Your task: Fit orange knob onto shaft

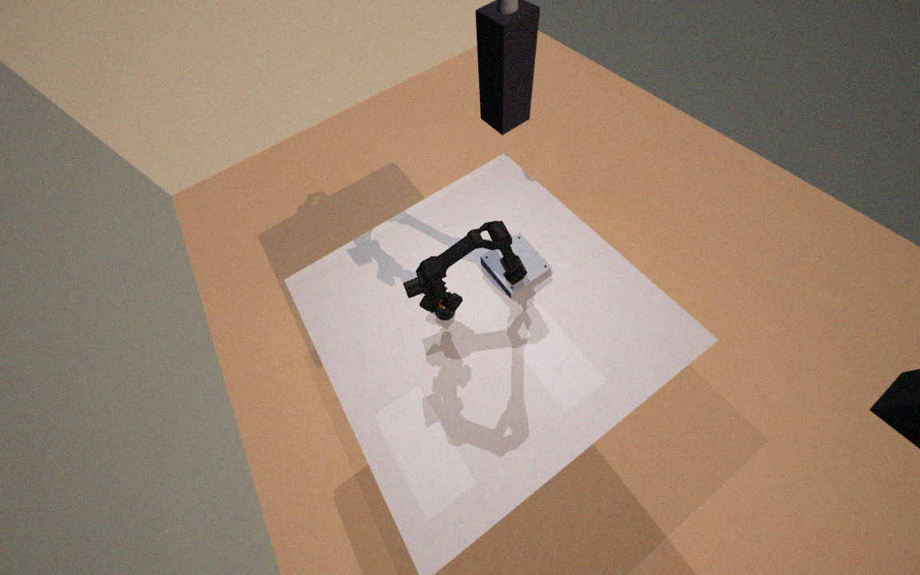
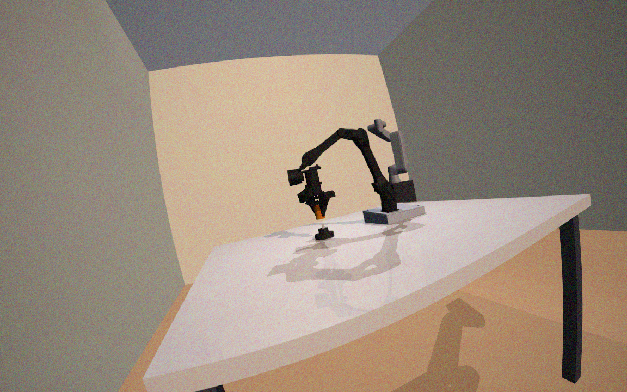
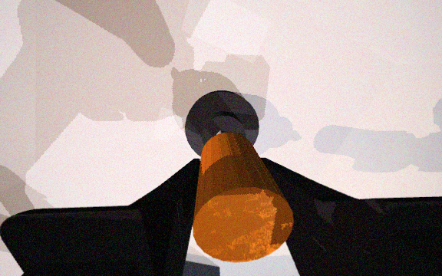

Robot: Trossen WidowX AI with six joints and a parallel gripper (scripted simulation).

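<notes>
Now: the orange knob 30 mm above my gripper tip. From my gripper tip the other things lie so: dark round pedestal (60 mm below).
</notes>
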